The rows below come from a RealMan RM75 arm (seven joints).
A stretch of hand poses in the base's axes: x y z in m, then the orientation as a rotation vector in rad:
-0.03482 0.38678 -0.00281 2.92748 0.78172 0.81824
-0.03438 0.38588 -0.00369 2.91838 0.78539 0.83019
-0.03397 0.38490 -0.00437 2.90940 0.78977 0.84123
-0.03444 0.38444 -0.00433 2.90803 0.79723 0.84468
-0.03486 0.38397 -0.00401 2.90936 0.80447 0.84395
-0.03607 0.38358 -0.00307 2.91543 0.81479 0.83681
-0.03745 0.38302 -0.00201 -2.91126 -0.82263 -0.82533
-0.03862 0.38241 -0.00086 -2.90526 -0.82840 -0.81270
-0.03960 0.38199 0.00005 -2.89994 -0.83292 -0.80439
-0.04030 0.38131 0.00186 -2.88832 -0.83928 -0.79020
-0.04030 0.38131 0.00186 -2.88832 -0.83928 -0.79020
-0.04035 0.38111 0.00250 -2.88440 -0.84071 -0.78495
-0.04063 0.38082 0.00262 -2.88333 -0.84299 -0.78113
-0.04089 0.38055 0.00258 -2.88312 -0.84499 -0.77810
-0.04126 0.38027 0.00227 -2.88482 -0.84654 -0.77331
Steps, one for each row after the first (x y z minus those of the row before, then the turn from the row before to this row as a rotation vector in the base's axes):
0.00044 -0.00090 -0.00088 -0.00284 -0.00972 0.00249
0.00041 -0.00098 -0.00068 -0.00300 -0.00916 0.00293
-0.00047 -0.00046 0.00004 0.00070 -0.00187 0.00508
-0.00042 -0.00047 0.00032 0.00131 0.00142 0.00485
-0.00121 -0.00039 0.00094 0.00299 0.00692 0.00681
-0.00138 -0.00056 0.00106 0.00298 0.00783 0.00711
-0.00117 -0.00061 0.00115 0.00374 0.00840 0.00639
-0.00098 -0.00042 0.00091 0.00331 0.00559 0.00515
-0.00070 -0.00068 0.00181 0.00832 0.00988 0.00913
0.00000 0.00000 0.00000 0.00000 0.00000 0.00000
-0.00005 -0.00020 0.00064 0.00311 0.00371 0.00274
-0.00028 -0.00029 0.00012 0.00020 0.00244 0.00193
-0.00026 -0.00027 -0.00004 -0.00047 0.00187 0.00137
-0.00037 -0.00028 -0.00031 -0.00185 0.00290 0.00049

